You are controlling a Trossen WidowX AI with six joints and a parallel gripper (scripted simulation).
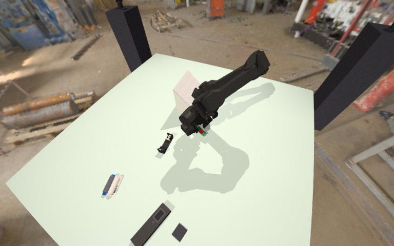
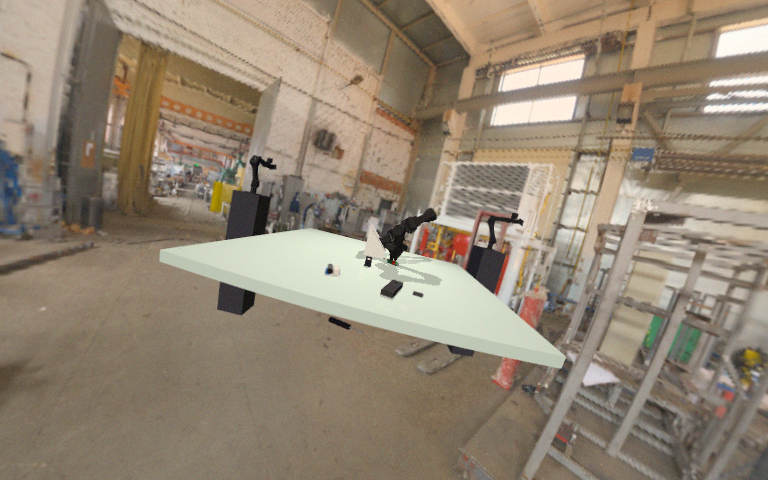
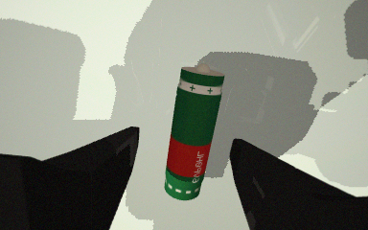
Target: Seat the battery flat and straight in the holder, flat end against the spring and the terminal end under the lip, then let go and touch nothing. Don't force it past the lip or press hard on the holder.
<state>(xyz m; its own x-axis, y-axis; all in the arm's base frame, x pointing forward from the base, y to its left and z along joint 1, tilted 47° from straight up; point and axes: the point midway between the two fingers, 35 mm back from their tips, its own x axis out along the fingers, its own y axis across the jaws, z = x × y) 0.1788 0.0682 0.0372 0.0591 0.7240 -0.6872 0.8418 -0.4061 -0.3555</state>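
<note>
The battery is 10 mm below my gripper tip. Also, from my gripper tip: small black square: 440 mm ahead, 60 mm to the left, 20 mm below; long black device: 450 mm ahead, 40 mm to the right; white block: 380 mm ahead, 280 mm to the right, 10 mm below.
</note>
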